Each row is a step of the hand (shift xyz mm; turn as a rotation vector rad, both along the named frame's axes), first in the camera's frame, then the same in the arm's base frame.
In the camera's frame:
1: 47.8 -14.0 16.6 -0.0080 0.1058 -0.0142
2: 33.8 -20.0 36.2 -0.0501 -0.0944 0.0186
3: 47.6 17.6 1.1 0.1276 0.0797 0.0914
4: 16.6 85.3 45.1 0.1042 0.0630 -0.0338
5: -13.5 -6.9 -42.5 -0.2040 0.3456 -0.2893
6: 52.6 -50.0 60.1 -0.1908 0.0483 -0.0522
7: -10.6 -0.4 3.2 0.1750 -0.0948 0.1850
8: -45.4 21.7 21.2 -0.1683 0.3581 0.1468
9: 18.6 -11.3 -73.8 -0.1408 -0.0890 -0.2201
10: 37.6 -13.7 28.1 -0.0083 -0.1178 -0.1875
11: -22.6 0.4 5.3 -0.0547 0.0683 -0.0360
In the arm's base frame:
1: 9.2 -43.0 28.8 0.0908 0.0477 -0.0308
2: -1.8 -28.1 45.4 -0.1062 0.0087 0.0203
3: 36.9 -33.6 9.2 0.1308 -0.0529 0.1052
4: 85.2 33.4 34.9 0.1016 -0.0729 -0.0183
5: -13.5 -2.5 -43.0 0.2102 0.2456 -0.3745
6: -19.6 -50.7 77.0 -0.0430 0.1720 -0.1002
7: -5.0 9.9 0.8 -0.0016 -0.1426 0.2313
8: -0.1 54.1 7.1 0.2506 0.3356 0.0519
9: -4.1 -40.5 -65.3 -0.1489 0.0263 -0.2309
10: 5.3 -30.9 37.5 -0.1150 -0.0921 -0.1655
11: -9.5 21.2 0.0 0.0358 0.0666 -0.0568

